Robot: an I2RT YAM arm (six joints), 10 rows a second.
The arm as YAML. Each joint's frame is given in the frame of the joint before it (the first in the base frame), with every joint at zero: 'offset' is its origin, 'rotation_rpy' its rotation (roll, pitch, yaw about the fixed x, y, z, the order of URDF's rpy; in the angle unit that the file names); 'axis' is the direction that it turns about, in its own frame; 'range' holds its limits. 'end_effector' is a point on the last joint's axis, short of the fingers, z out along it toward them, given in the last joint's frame.
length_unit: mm
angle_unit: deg
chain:
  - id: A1
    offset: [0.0, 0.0, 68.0]
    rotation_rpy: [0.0, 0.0, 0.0]
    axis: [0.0, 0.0, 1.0]
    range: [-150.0, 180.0]
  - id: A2
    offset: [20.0, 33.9, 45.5]
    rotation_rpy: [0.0, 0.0, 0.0]
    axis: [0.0, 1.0, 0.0]
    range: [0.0, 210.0]
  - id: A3
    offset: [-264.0, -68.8, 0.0]
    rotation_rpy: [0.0, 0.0, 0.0]
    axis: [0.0, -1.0, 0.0]
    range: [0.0, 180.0]
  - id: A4
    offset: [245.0, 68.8, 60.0]
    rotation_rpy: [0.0, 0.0, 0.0]
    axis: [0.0, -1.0, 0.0]
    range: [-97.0, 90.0]
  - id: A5
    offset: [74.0, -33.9, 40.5]
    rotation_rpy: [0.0, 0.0, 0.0]
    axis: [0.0, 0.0, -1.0]
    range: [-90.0, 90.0]
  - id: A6
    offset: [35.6, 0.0, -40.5]
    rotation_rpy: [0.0, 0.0, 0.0]
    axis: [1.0, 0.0, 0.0]
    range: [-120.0, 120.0]
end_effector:
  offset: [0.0, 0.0, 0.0]
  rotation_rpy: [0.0, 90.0, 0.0]
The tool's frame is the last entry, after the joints.
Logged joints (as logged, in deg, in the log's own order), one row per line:
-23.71, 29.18, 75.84, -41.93, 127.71, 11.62
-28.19, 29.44, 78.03, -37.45, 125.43, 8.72
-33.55, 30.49, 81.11, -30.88, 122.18, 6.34
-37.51, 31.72, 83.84, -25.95, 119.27, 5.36
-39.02, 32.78, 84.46, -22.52, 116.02, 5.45
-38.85, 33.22, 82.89, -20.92, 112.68, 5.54
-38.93, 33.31, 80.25, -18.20, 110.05, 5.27
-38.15, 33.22, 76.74, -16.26, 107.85, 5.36
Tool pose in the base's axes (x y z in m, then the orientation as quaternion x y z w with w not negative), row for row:
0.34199, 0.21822, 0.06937, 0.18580, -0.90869, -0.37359, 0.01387
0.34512, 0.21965, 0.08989, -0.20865, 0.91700, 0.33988, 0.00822
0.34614, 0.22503, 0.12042, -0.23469, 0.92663, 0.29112, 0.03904
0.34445, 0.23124, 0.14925, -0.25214, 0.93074, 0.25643, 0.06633
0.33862, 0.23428, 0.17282, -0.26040, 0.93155, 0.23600, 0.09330
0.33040, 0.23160, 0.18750, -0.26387, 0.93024, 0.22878, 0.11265
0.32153, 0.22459, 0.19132, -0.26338, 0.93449, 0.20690, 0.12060
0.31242, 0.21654, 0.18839, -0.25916, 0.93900, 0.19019, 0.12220
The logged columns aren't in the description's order. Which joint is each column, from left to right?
Columns, left to right: A4, A1, A3, A5, A2, A6.
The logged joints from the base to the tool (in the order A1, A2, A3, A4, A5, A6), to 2 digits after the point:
29.18, 127.71, 75.84, -23.71, -41.93, 11.62
29.44, 125.43, 78.03, -28.19, -37.45, 8.72
30.49, 122.18, 81.11, -33.55, -30.88, 6.34
31.72, 119.27, 83.84, -37.51, -25.95, 5.36
32.78, 116.02, 84.46, -39.02, -22.52, 5.45
33.22, 112.68, 82.89, -38.85, -20.92, 5.54
33.31, 110.05, 80.25, -38.93, -18.20, 5.27
33.22, 107.85, 76.74, -38.15, -16.26, 5.36

